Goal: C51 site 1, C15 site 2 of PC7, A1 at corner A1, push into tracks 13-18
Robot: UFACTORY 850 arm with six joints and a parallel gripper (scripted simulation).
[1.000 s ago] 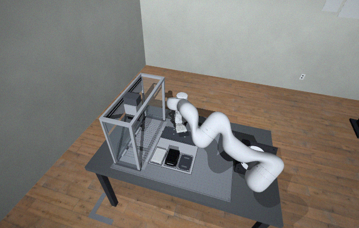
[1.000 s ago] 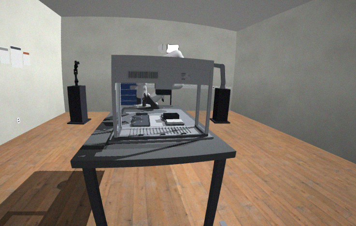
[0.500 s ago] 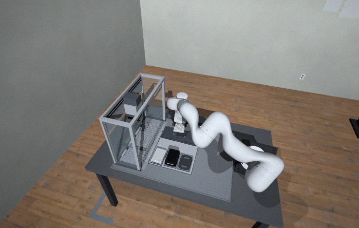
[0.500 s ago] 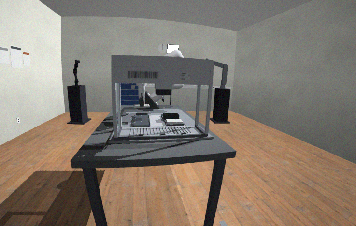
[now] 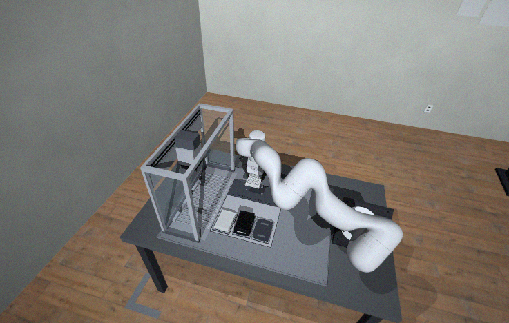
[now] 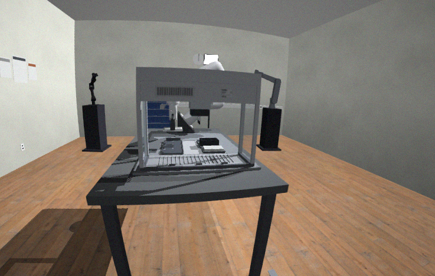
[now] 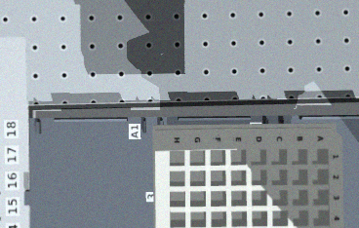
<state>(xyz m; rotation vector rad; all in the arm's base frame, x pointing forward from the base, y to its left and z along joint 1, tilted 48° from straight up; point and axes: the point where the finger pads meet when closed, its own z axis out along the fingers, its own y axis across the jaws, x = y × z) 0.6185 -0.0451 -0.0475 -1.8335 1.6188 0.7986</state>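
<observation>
Now: hand 10 mm past the plate carrier PC7 and 120 mm above it. The rest, counted from my hand: black deep-well block C51: 40 mm behind, 250 mm to the left, 110 mm below; then nest S2: 40 mm behind, 250 mm to the left, 130 mm below; then white 96-well plate C15: 10 mm below.
</observation>
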